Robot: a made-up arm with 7 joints. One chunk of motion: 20 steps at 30 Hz.
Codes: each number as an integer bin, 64 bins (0 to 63) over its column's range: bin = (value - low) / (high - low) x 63, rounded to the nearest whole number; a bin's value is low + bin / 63 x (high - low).
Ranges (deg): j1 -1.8..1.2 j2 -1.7..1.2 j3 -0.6..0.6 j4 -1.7..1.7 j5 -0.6..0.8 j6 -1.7..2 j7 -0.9..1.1
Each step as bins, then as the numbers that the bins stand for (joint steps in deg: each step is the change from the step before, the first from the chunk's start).
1 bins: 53 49 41 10 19 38 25
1 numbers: 0.724 0.556 0.181 -1.160 -0.178 0.532 -0.106
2 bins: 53 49 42 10 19 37 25
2 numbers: 0.724 0.556 0.200 -1.160 -0.178 0.473 -0.106
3 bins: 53 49 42 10 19 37 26
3 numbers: 0.724 0.556 0.200 -1.160 -0.178 0.473 -0.075
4 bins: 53 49 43 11 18 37 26
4 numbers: 0.724 0.556 0.219 -1.106 -0.200 0.473 -0.075
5 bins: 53 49 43 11 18 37 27
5 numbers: 0.724 0.556 0.219 -1.106 -0.200 0.473 -0.043
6 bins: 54 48 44 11 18 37 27
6 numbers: 0.771 0.510 0.238 -1.106 -0.200 0.473 -0.043
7 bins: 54 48 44 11 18 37 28
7 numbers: 0.771 0.510 0.238 -1.106 -0.200 0.473 -0.011
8 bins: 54 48 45 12 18 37 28
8 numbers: 0.771 0.510 0.257 -1.052 -0.200 0.473 -0.011
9 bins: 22 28 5 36 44 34 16
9 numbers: -0.752 -0.411 -0.505 0.243 0.378 0.297 -0.392
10 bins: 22 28 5 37 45 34 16
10 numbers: -0.752 -0.411 -0.505 0.297 0.400 0.297 -0.392
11 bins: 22 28 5 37 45 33 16
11 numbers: -0.752 -0.411 -0.505 0.297 0.400 0.238 -0.392
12 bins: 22 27 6 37 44 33 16
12 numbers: -0.752 -0.457 -0.486 0.297 0.378 0.238 -0.392
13 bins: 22 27 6 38 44 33 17
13 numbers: -0.752 -0.457 -0.486 0.351 0.378 0.238 -0.360
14 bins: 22 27 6 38 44 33 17
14 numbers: -0.752 -0.457 -0.486 0.351 0.378 0.238 -0.360
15 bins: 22 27 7 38 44 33 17
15 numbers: -0.752 -0.457 -0.467 0.351 0.378 0.238 -0.360
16 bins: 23 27 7 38 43 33 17
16 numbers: -0.705 -0.457 -0.467 0.351 0.356 0.238 -0.360
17 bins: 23 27 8 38 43 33 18
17 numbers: -0.705 -0.457 -0.448 0.351 0.356 0.238 -0.329
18 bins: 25 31 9 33 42 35 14
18 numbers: -0.610 -0.273 -0.429 0.081 0.333 0.356 -0.456
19 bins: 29 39 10 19 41 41 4
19 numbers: -0.419 0.095 -0.410 -0.675 0.311 0.708 -0.773
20 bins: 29 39 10 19 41 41 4
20 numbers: -0.419 0.095 -0.410 -0.675 0.311 0.708 -0.773
